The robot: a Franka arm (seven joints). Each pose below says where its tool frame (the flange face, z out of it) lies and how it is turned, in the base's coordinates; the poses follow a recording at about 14 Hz.
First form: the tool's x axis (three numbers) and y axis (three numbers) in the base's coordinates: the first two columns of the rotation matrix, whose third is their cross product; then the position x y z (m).
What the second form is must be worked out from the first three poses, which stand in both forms.
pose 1, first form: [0.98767, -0.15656, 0.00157, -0.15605, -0.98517, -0.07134, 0.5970, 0.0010, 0.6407]
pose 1, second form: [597.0, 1.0, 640.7, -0.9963, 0.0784, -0.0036, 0.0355]
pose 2, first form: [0.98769, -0.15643, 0.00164, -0.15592, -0.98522, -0.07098, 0.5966, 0.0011, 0.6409]
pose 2, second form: [596.6, 1.1, 640.9, -0.9963, 0.0784, -0.0036, 0.0353]
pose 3, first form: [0.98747, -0.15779, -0.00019, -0.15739, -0.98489, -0.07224, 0.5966, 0.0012, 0.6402]
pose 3, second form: [596.6, 1.2, 640.2, -0.9962, 0.0791, -0.0028, 0.0360]
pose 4, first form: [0.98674, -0.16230, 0.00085, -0.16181, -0.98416, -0.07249, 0.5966, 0.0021, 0.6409]
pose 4, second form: [596.6, 2.1, 640.9, -0.9960, 0.0814, -0.0034, 0.0361]
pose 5, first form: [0.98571, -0.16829, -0.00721, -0.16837, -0.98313, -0.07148, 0.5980, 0.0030, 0.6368]
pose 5, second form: [598.0, 3.0, 636.8, -0.9958, 0.0845, 0.0006, 0.0359]
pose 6, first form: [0.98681, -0.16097, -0.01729, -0.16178, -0.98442, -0.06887, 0.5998, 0.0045, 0.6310]
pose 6, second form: [599.8, 4.5, 631.0, -0.9961, 0.0810, 0.0058, 0.0350]
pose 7, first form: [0.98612, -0.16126, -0.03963, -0.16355, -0.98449, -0.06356, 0.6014, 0.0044, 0.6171]
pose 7, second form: [601.4, 4.4, 617.1, -0.9960, 0.0815, 0.0172, 0.0333]
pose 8, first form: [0.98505, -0.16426, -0.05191, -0.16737, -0.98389, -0.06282, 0.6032, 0.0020, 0.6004]
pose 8, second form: [603.2, 2.0, 600.4, -0.9957, 0.0833, 0.0233, 0.0335]
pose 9, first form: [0.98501, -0.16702, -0.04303, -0.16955, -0.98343, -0.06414, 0.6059, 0.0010, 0.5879]
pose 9, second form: [605.9, 1.0, 587.9, -0.9957, 0.0845, 0.0187, 0.0338]
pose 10, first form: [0.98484, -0.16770, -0.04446, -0.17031, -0.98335, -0.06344, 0.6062, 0.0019, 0.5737]
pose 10, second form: [606.2, 1.9, 573.7, -0.9956, 0.0849, 0.0195, 0.0335]
